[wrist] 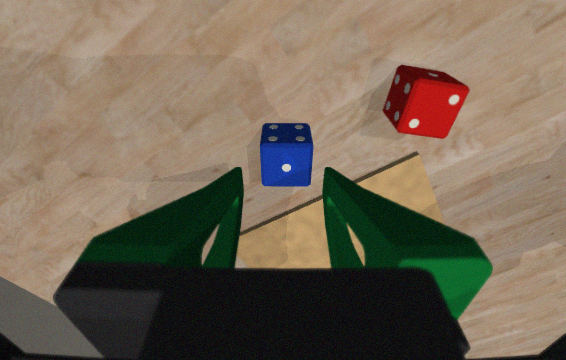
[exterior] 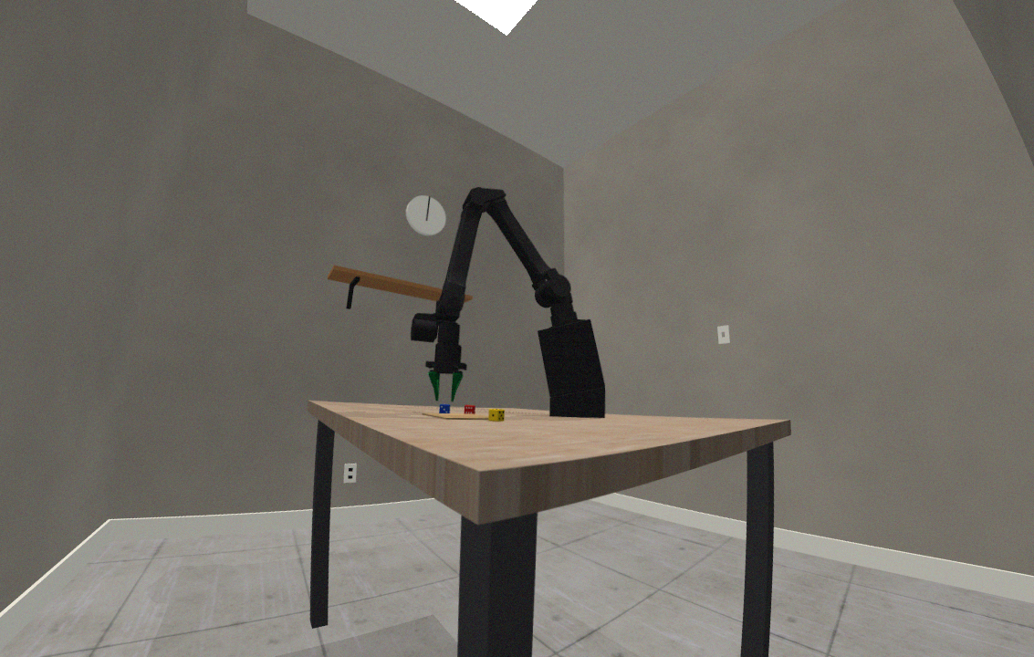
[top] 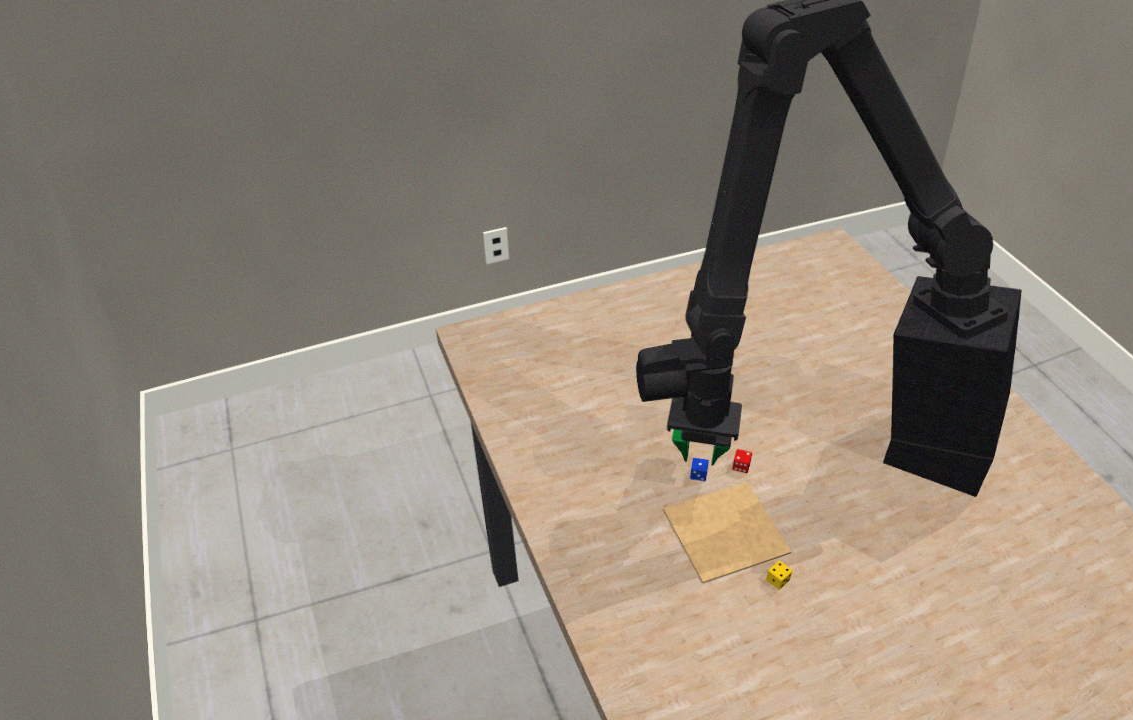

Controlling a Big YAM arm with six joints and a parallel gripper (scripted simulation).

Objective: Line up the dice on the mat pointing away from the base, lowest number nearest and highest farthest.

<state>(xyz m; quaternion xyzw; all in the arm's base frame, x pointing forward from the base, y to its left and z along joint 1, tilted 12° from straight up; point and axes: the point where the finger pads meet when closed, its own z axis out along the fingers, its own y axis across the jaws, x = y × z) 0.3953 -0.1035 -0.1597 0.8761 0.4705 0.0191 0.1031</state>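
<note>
Right now my hand is 3 cm above the blue die. Also, from my hand: red die 7 cm behind, 3 cm below, 1 cm to the left; tan mat 11 cm to the left, 4 cm below, 1 cm ahead; yellow die 22 cm to the left, 3 cm below, 1 cm behind.
</note>
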